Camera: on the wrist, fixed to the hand. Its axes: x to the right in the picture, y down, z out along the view.
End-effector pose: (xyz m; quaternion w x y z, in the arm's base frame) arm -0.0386 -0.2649 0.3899 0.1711 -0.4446 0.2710 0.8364
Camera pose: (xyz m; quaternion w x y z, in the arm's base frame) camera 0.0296 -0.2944 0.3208 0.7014 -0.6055 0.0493 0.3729
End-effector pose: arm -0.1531 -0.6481 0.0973 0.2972 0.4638 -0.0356 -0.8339
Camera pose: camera -0.1014 -0.6106 0.0184 0.4054 -0.5317 -0.2065 0.7144
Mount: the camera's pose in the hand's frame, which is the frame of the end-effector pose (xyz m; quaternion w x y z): 0.0192 -0.0333 -0.0939 0.7144 0.1484 0.1590 -0.6650
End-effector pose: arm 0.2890 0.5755 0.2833 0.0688 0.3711 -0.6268 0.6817
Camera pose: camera 0.2545 0.6602 0.3272 0.5471 0.5838 -0.0889 0.5933
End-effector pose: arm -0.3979 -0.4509 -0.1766 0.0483 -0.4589 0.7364 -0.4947
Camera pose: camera -0.4373 -0.4035 -0.0960 0.3435 0.7318 -0.1552 0.5678
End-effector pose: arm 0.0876 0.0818 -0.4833 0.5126 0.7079 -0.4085 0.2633
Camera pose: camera 0.1303 0.1689 -0.4536 0.5012 0.8116 0.2995 0.0204
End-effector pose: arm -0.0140 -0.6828 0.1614 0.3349 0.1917 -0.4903 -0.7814
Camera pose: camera 0.0203 -0.7465 0.0903 0.2309 -0.6370 0.2855 0.6778
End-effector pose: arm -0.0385 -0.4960 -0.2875 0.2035 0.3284 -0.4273 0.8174
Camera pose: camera -0.0656 -0.3985 -0.2944 0.7082 0.4190 0.0668 0.5643
